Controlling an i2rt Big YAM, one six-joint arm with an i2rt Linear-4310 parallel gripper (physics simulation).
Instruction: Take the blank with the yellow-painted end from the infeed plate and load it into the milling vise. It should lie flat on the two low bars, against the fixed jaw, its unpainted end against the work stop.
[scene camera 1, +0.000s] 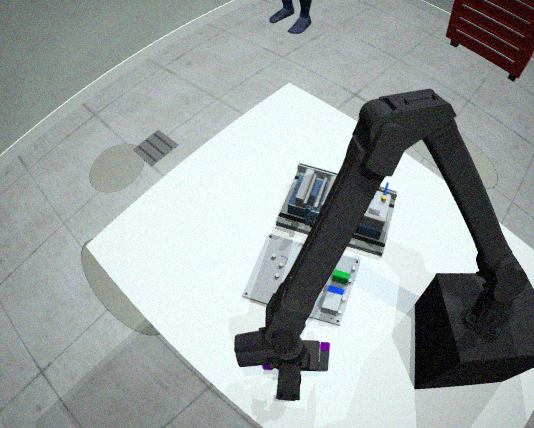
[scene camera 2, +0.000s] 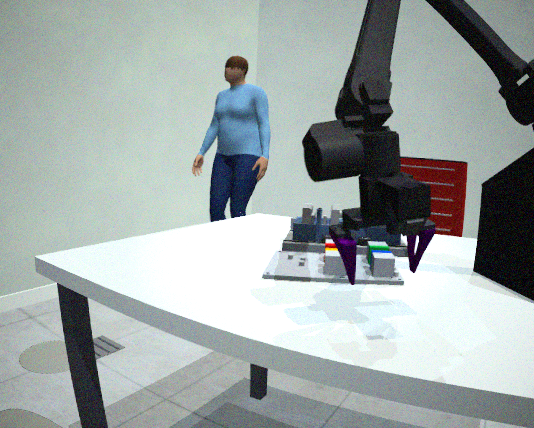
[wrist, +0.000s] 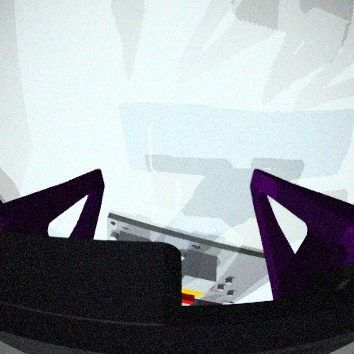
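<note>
The blank with the yellow-painted end (scene camera 2: 334, 265) (wrist: 191, 292) stands on the infeed plate (scene camera 1: 259, 281) (scene camera 2: 280, 269) (wrist: 247, 271), with a red piece (scene camera 2: 330, 243) (wrist: 187, 299) right behind its yellow end. In scene camera 1 the arm hides it. My gripper (scene camera 1: 296, 357) (scene camera 2: 383, 277) (wrist: 176, 176) is wide open and empty, pointing down, above the table off the near edge of the plate. In the wrist view the plate is low between the fingers and partly hidden by the gripper body. The milling vise (scene camera 1: 293, 206) (scene camera 2: 304, 232) stands behind the plate; the arm covers part of it in scene camera 1.
A second blank with a blue end (scene camera 1: 332, 301) (scene camera 2: 383, 265) stands on the plate's right side, with a green piece (scene camera 1: 341, 276) (scene camera 2: 378, 247) behind it. Small pins (scene camera 1: 277, 276) rise from the plate. A blue upright rod (scene camera 1: 386, 188) stands at the fixture's right.
</note>
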